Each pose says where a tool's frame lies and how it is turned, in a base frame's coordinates. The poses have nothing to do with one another.
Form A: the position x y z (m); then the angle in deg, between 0 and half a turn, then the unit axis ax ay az.
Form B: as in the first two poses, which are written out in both.
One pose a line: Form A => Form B
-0.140, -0.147, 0.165, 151.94, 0.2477, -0.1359, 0.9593 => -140, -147, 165, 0.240, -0.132, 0.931, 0.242
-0.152, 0.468, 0.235, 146.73, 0.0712, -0.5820, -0.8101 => -152, 468, 235, 0.068, -0.558, -0.776, 0.286
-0.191, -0.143, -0.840, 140.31, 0.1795, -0.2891, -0.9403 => -191, -143, -840, 0.169, -0.272, -0.884, 0.339
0.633, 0.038, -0.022, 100.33, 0.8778, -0.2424, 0.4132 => 633, 38, -22, 0.674, -0.186, 0.317, 0.641
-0.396, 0.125, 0.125, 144.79, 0.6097, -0.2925, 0.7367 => -396, 125, 125, 0.581, -0.279, 0.702, 0.302
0.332, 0.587, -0.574, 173.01, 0.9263, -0.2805, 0.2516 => 332, 587, -574, 0.925, -0.280, 0.251, 0.061
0.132, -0.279, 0.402, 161.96, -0.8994, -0.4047, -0.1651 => 132, -279, 402, -0.888, -0.400, -0.163, 0.157
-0.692, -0.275, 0.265, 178.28, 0.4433, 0.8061, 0.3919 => -692, -275, 265, 0.443, 0.806, 0.392, 0.015
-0.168, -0.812, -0.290, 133.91, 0.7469, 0.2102, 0.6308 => -168, -812, -290, 0.687, 0.193, 0.580, 0.391
